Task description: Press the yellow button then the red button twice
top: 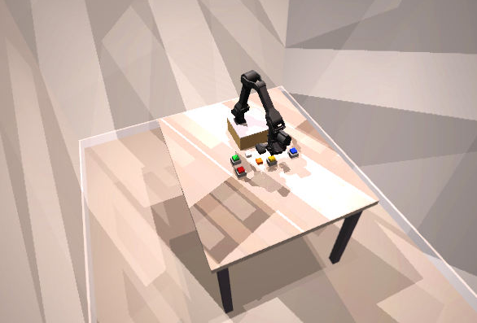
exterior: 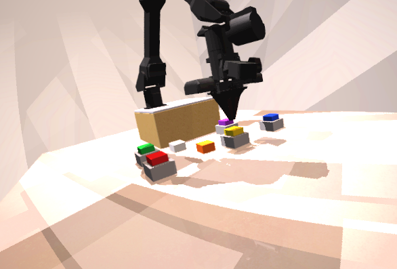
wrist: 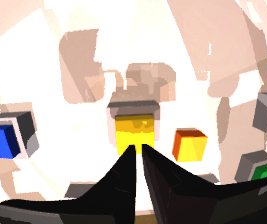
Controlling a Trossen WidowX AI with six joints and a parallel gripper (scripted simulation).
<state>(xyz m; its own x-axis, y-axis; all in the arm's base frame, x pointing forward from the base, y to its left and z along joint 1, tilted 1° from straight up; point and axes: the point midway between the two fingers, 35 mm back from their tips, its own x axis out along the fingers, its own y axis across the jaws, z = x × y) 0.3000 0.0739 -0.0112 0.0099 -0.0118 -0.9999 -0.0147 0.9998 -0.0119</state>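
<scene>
Now: gripper tip 30 mm above the yellow button. The rest, counted from my gripper tip: purple button 110 mm behind, 60 mm to the left, 30 mm below; blue button 10 mm behind, 140 mm to the left, 30 mm below; orange block 30 mm behind, 60 mm to the right, 50 mm below.
</scene>
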